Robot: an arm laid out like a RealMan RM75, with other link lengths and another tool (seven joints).
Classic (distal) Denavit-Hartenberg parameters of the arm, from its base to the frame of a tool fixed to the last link. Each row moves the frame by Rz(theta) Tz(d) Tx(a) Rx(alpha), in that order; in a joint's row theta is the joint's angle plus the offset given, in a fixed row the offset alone. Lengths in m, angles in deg.
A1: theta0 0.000, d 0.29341, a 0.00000, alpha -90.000
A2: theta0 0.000, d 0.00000, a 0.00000, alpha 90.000
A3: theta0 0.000, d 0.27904, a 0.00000, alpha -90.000
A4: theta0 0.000, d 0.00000, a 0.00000, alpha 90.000
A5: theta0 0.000, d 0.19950, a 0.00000, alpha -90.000
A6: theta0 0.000, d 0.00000, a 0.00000, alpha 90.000
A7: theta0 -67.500, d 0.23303, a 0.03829, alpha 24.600
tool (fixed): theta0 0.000, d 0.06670, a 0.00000, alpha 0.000
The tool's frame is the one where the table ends.
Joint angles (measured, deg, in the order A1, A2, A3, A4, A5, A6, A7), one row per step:
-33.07, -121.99, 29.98, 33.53, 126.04, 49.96, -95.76
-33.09, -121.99, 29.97, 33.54, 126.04, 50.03, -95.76
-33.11, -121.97, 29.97, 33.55, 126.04, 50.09, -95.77
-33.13, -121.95, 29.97, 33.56, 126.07, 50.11, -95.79
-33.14, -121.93, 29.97, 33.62, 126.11, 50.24, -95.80
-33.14, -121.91, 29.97, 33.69, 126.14, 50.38, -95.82
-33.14, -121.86, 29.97, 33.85, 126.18, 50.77, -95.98
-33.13, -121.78, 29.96, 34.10, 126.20, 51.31, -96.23
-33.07, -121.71, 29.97, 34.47, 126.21, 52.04, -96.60
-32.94, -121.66, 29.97, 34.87, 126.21, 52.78, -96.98
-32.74, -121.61, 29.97, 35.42, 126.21, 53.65, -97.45
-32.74, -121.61, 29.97, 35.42, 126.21, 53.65, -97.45
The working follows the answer.
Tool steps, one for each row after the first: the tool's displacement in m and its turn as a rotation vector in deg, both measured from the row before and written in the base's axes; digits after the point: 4 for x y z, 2 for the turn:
0.0004, 0.0001, -0.0001, -0.03, -0.04, -0.05
0.0003, 0.0002, 0.0001, -0.02, -0.02, -0.05
0.0001, 0.0001, 0.0002, -0.01, 0.02, -0.02
0.0004, 0.0001, 0.0001, -0.06, 0.00, -0.09
0.0004, 0.0001, 0.0002, -0.05, -0.02, -0.08
0.0012, 0.0000, 0.0002, -0.12, -0.18, -0.15
0.0016, 0.0002, 0.0006, -0.11, -0.27, -0.18
0.0020, -0.0001, 0.0006, -0.16, -0.40, -0.19
0.0016, -0.0006, 0.0005, -0.15, -0.42, -0.13
0.0015, -0.0008, 0.0010, -0.13, -0.46, -0.12
0.0000, 0.0000, 0.0000, 0.00, 0.00, 0.00

Tool pose at each row, in the base's axes (x y z in m, rotation vector in deg; rounded; the steps above come from the unrounded poses):
-0.4094, 0.4966, -0.0487, -54.47, -130.09, -19.55
-0.4089, 0.4967, -0.0488, -54.55, -130.11, -19.56
-0.4086, 0.4968, -0.0487, -54.62, -130.12, -19.57
-0.4086, 0.4970, -0.0486, -54.65, -130.10, -19.56
-0.4081, 0.4971, -0.0485, -54.79, -130.08, -19.53
-0.4077, 0.4971, -0.0483, -54.91, -130.08, -19.53
-0.4066, 0.4972, -0.0481, -55.15, -130.23, -19.55
-0.4050, 0.4973, -0.0475, -55.42, -130.44, -19.64
-0.4030, 0.4972, -0.0470, -55.74, -130.78, -19.77
-0.4014, 0.4966, -0.0464, -55.98, -131.16, -19.89
-0.3999, 0.4958, -0.0454, -56.20, -131.57, -20.06
-0.3999, 0.4958, -0.0454, -56.20, -131.57, -20.06

